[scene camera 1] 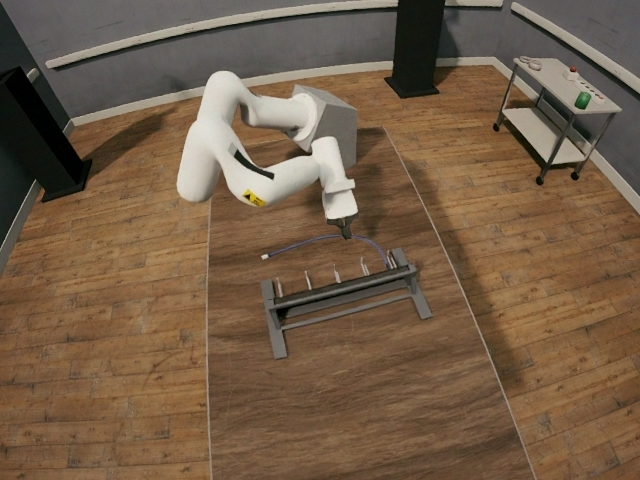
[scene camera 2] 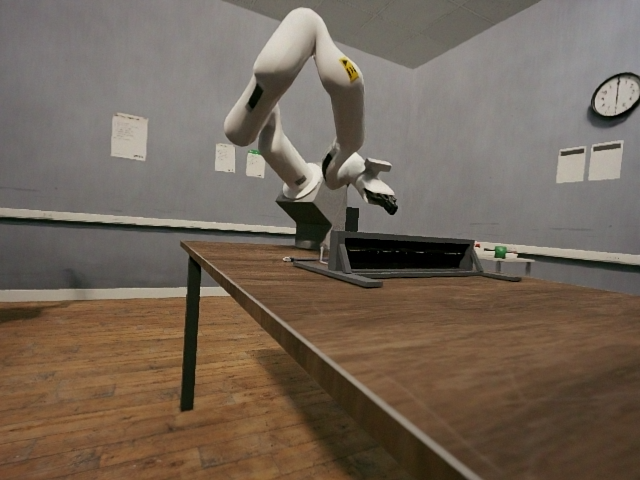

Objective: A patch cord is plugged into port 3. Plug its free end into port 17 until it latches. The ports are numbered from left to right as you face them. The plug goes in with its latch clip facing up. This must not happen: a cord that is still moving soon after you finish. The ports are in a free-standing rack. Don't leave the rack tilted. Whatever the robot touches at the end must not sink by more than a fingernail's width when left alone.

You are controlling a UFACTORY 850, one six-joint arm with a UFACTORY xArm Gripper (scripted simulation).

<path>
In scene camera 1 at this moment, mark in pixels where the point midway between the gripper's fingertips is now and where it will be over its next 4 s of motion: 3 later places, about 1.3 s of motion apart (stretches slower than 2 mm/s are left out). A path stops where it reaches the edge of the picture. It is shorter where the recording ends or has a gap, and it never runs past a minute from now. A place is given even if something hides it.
My gripper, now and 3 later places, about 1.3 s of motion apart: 347,239; 344,224; 314,231; 317,246
</path>
